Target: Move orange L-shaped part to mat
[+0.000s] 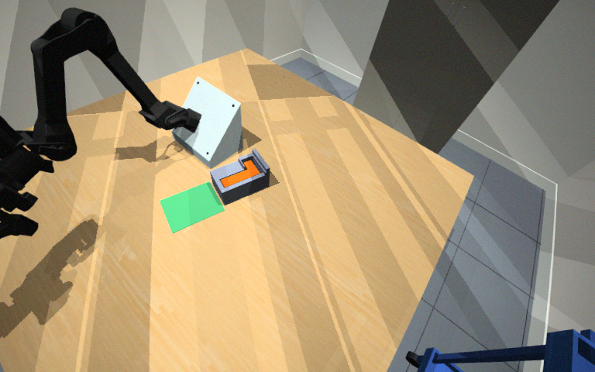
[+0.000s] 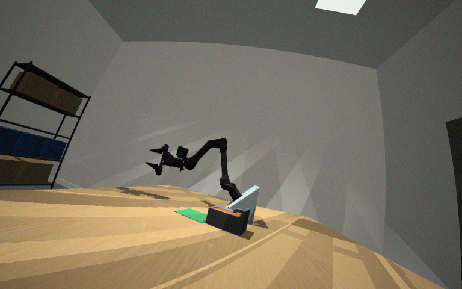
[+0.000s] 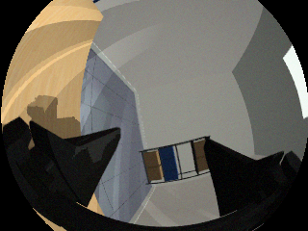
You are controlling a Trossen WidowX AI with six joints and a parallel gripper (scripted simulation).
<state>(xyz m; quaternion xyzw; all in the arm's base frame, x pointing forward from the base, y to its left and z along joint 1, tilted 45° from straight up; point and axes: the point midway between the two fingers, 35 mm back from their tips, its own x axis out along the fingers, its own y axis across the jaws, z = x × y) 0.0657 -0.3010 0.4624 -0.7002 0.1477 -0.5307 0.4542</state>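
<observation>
Right now the orange L-shaped part is 19 cm ahead of my gripper tip, 53 cm to the left of it and 16 cm below it. From my gripper tip the other things lie so: green mat: 13 cm ahead, 38 cm to the left, 22 cm below.
</observation>
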